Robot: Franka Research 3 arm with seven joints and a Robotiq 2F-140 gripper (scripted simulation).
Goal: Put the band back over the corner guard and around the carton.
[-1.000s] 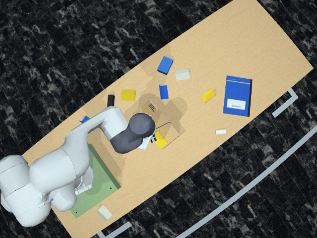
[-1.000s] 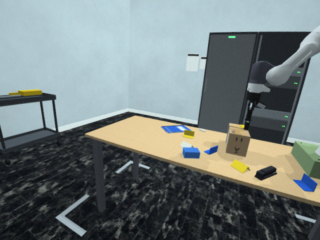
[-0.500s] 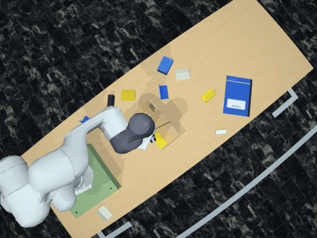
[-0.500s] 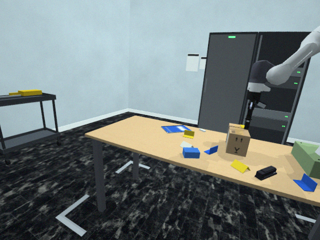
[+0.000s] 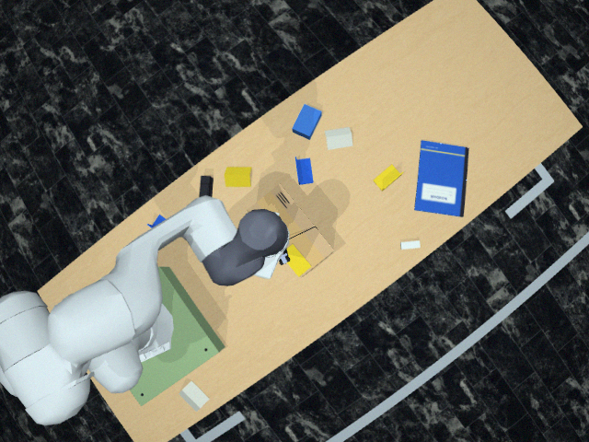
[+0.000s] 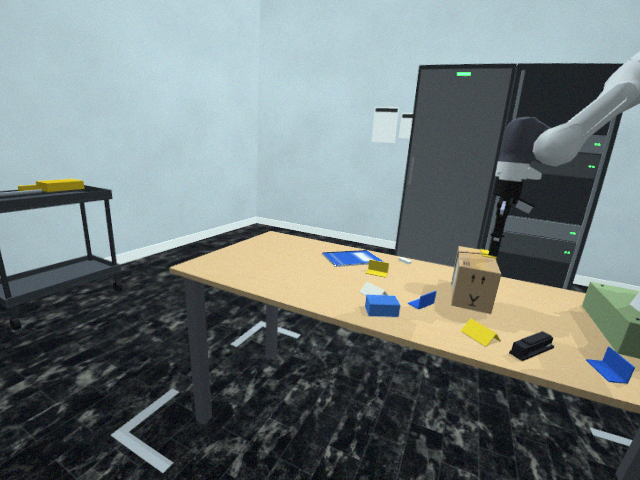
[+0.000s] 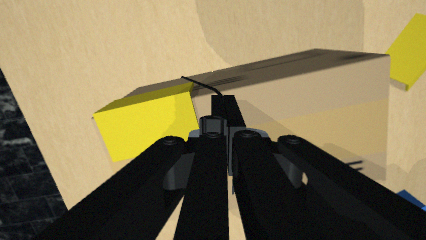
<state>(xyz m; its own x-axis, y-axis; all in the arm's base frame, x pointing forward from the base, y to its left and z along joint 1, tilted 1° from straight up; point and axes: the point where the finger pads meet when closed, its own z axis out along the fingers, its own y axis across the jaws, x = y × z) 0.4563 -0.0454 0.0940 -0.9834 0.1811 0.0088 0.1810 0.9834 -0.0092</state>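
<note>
Now: the yellow corner guard 6 cm to the right of my hand and 6 cm below it. Round my hand: brown carton: 11 cm below, 4 cm ahead, 1 cm to the left; then blue box: 29 cm ahead, 27 cm to the left, 17 cm below.
</note>
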